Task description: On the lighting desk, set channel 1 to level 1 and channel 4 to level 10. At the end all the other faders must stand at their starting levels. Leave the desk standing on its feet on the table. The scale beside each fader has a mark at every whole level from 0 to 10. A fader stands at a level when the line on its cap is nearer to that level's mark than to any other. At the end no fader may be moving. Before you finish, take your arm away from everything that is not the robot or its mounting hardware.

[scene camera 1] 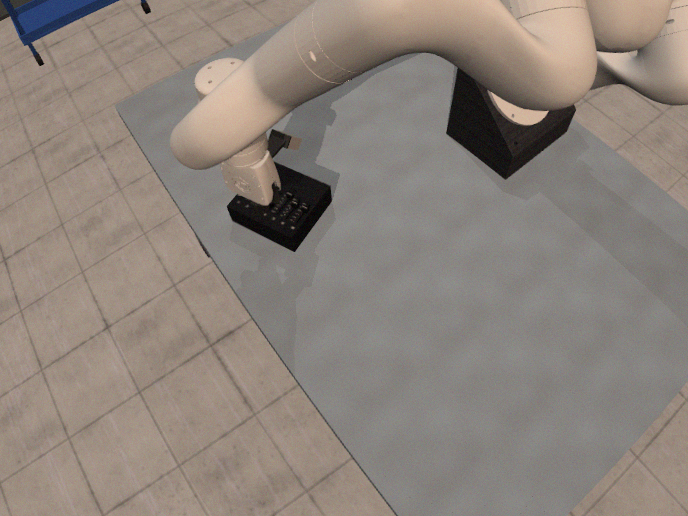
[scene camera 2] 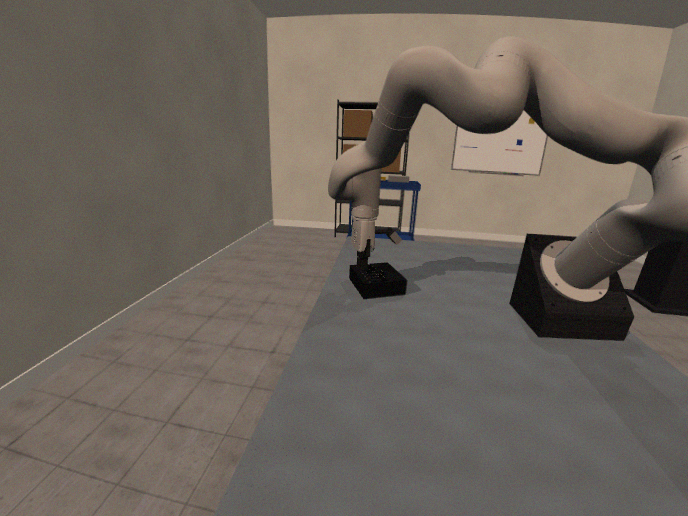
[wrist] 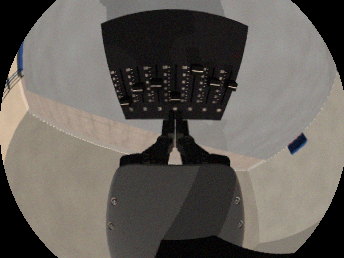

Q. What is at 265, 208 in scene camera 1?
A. The gripper.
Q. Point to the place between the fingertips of the gripper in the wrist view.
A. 174, 118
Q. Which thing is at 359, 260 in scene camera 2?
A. The gripper.
